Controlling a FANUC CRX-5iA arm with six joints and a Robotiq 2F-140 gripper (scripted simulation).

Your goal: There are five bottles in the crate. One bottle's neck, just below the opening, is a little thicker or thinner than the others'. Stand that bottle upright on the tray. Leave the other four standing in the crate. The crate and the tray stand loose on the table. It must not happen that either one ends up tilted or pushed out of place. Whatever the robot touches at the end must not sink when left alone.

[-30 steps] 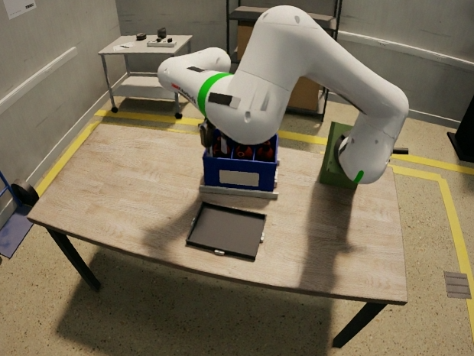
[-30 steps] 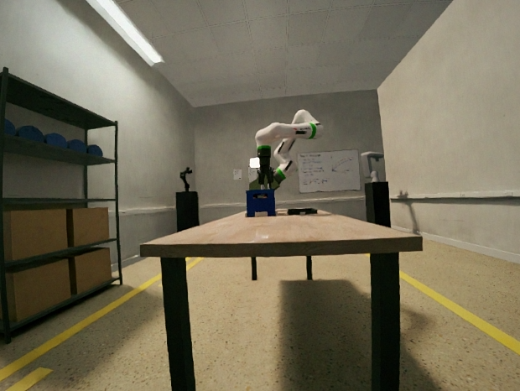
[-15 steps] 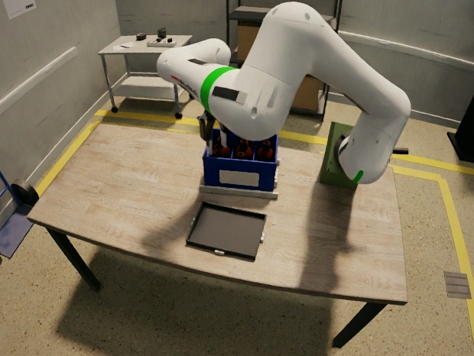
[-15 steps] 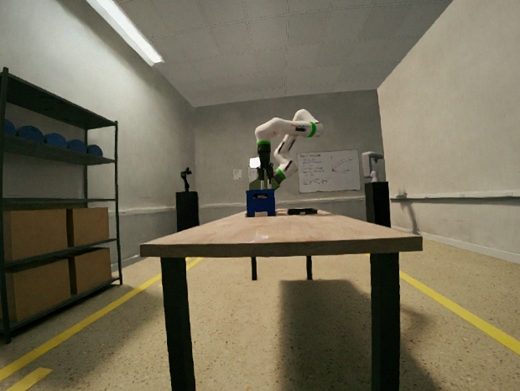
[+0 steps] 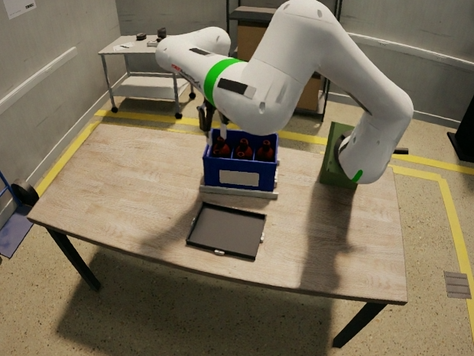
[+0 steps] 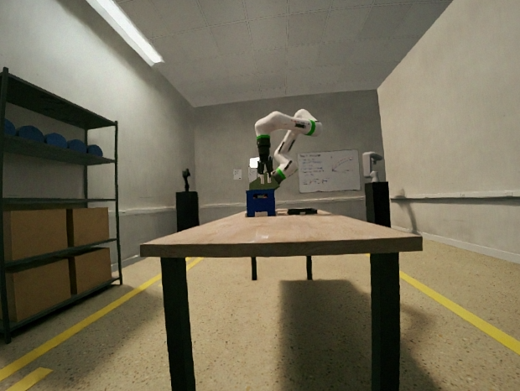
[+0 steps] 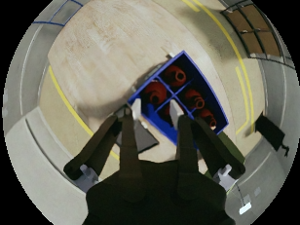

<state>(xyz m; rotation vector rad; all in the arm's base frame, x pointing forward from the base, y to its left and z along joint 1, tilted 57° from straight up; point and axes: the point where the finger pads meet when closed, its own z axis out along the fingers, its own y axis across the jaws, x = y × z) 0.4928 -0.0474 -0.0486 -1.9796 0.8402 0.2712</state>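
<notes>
Now: the bottle 160 mm below my hand, 90 mm to the right of it and 90 mm behind it. Round my hand: dark tray 240 mm to the left, 240 mm below, 90 mm behind; blue crate 160 mm below, 90 mm behind, 50 mm to the right.
</notes>
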